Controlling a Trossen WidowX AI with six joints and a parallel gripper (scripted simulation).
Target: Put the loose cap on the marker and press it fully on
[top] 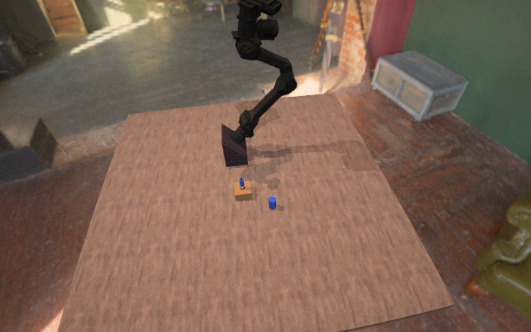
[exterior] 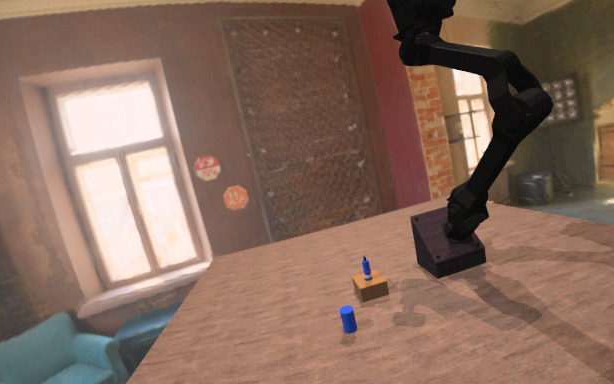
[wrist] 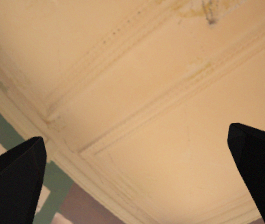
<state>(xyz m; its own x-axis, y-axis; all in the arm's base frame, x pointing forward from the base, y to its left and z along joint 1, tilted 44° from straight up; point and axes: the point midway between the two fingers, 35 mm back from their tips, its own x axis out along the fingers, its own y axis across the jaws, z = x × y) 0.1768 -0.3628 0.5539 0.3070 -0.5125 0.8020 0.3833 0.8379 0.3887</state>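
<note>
My gripper tip is 230 mm short of the marker cap, 50 mm to the right of it and 760 mm above it. The rest, counted from my gripper tip: holder block: 160 mm ahead, 80 mm to the right, 770 mm below.
</note>
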